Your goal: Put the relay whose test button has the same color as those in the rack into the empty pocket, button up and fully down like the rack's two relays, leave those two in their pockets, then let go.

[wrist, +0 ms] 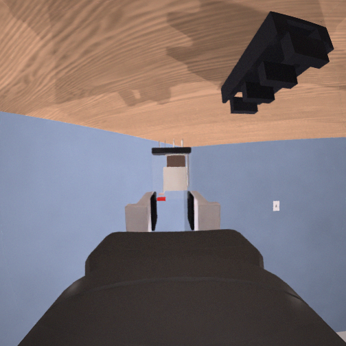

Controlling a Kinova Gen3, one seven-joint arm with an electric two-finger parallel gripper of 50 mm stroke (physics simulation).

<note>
In view: the gripper point(171, 204) and a black rack point(284, 46).
</note>
